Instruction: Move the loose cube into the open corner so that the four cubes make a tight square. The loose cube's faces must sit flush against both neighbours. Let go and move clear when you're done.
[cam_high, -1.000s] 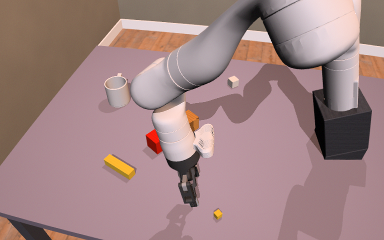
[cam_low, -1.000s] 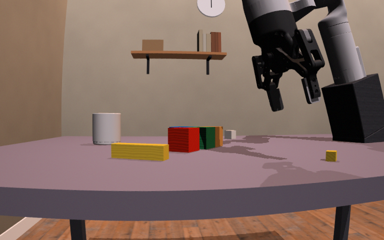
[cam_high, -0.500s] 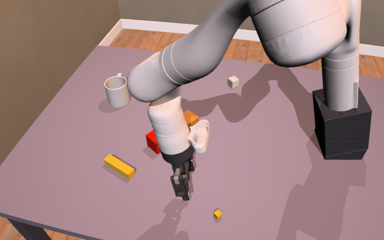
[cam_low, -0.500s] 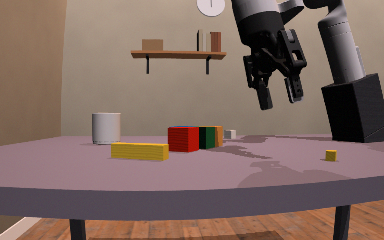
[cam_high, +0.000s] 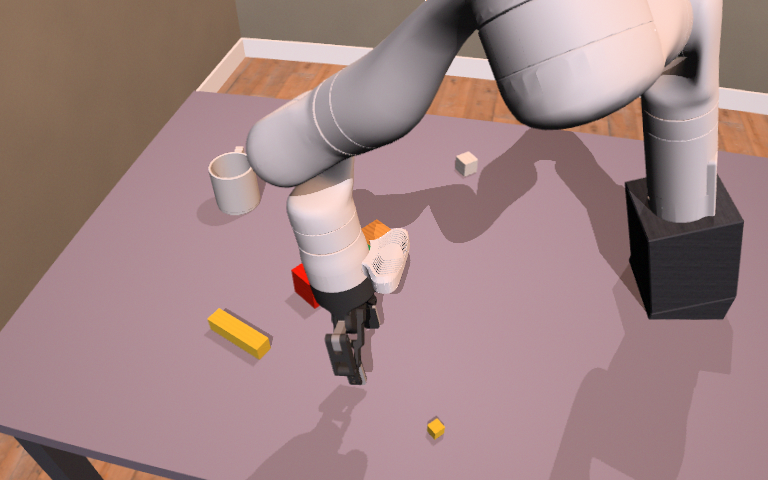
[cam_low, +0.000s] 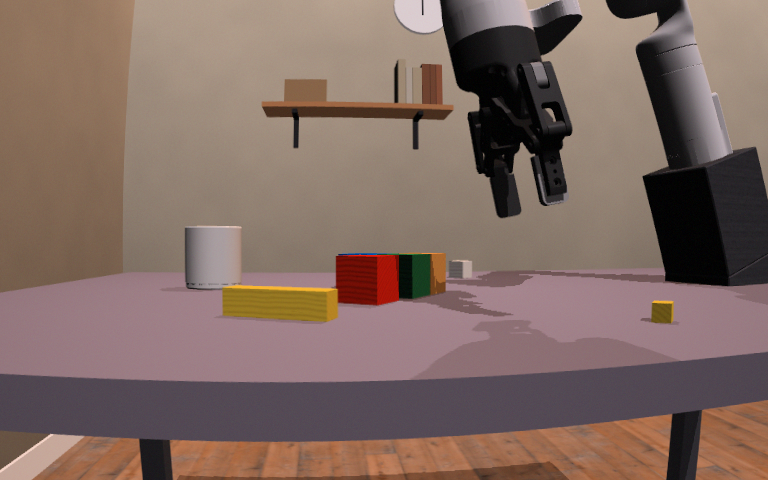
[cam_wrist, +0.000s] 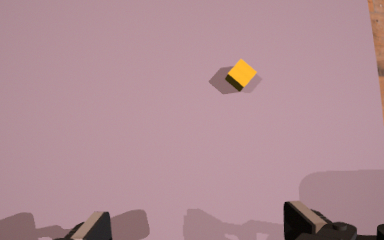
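Right now my hand is 150 mm short of the red cube, 140 mm to the left of it and 70 mm above it. Also, from my hand: orange cube (100 mm ahead, 250 mm to the right, 70 mm below); yellow bar (210 mm ahead, 10 mm to the right, 80 mm below); green cube (120 mm ahead, 200 mm to the right, 70 mm below).
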